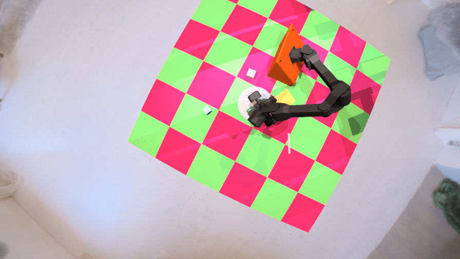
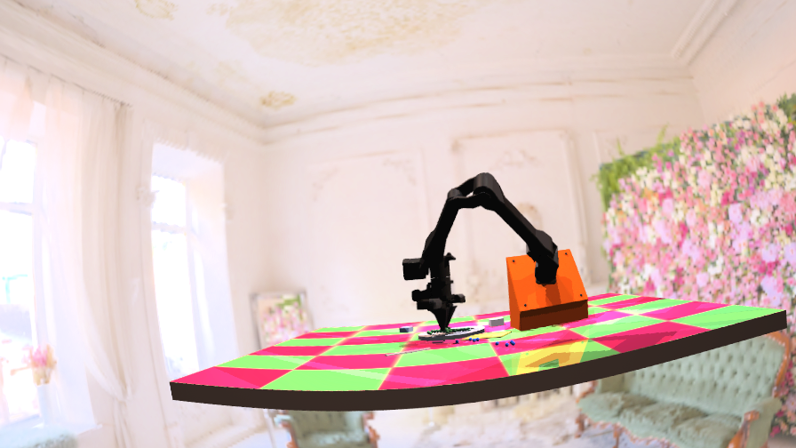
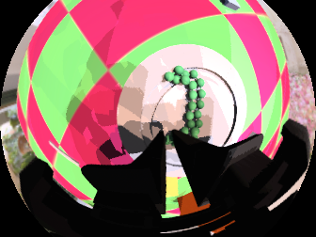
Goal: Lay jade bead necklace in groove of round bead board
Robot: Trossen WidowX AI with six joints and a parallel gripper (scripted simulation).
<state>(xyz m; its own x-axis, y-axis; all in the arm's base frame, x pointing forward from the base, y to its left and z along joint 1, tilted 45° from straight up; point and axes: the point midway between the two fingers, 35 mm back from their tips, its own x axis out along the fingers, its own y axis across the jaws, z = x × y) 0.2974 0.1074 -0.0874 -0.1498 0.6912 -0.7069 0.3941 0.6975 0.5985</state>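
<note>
The round bead board is 20 mm behind my gripper tip, 40 mm to the right of it and 10 mm below it. The rest, counted from my gripper tip: white cube 150 mm behind, 150 mm to the right, 10 mm below; then thin white stick 60 mm ahead, 250 mm to the left, 20 mm below; then yellow patch 130 mm behind, 90 mm to the left, 20 mm below.
</note>
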